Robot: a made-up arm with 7 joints. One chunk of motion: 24 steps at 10 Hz.
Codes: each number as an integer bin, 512 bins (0 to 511) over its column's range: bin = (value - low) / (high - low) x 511, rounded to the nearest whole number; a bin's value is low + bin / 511 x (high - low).
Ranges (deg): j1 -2.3..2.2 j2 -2.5..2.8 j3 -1.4..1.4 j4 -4.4..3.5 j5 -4.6..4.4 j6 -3..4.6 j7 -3.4..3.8
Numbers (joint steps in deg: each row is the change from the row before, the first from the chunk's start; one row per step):
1: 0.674 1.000 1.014 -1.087 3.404 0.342 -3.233
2: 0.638 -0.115 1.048 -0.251 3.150 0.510 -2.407
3: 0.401 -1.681 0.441 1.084 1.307 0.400 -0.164
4: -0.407 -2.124 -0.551 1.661 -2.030 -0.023 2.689
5: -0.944 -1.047 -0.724 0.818 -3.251 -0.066 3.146
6: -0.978 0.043 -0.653 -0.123 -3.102 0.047 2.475
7: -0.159 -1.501 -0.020 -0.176 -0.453 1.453 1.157
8: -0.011 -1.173 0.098 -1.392 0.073 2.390 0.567
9: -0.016 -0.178 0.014 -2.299 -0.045 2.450 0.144
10: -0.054 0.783 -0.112 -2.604 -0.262 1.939 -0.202
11: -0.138 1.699 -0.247 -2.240 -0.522 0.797 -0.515
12: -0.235 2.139 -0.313 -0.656 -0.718 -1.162 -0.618
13: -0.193 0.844 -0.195 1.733 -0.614 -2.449 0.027
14: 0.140 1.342 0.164 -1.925 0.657 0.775 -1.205
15: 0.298 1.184 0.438 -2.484 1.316 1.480 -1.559
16: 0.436 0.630 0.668 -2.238 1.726 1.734 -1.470
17: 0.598 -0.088 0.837 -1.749 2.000 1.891 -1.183
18: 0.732 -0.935 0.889 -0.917 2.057 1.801 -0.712
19: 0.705 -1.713 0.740 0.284 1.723 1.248 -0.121
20: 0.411 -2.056 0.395 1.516 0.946 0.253 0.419
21: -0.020 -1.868 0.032 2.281 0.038 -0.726 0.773
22: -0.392 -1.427 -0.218 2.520 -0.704 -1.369 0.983
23: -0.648 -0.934 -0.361 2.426 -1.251 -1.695 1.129
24: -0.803 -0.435 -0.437 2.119 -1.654 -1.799 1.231
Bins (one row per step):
1: 338 337 441 214 454 225 12
2: 334 230 447 268 440 236 70
3: 307 79 336 355 335 229 230
4: 215 36 155 392 146 200 432
5: 154 140 123 338 77 197 465
6: 150 245 136 277 85 205 417
7: 243 96 252 273 235 299 323
8: 260 128 273 195 265 362 282
9: 259 224 258 136 259 366 252
10: 255 317 235 116 246 332 227
11: 246 405 210 140 232 255 205
12: 234 447 198 242 220 124 197
13: 239 322 220 397 226 37 243
14: 277 370 285 160 298 254 156
15: 295 355 335 124 336 301 131
16: 311 302 377 140 359 318 137
17: 329 233 408 171 375 329 157
18: 344 151 418 225 378 323 191
19: 341 76 391 303 359 286 233
20: 308 43 328 383 315 219 271
21: 259 61 261 432 263 153 296
22: 217 103 216 448 221 110 311
23: 188 151 190 442 190 88 321
24: 170 199 176 422 167 81 329

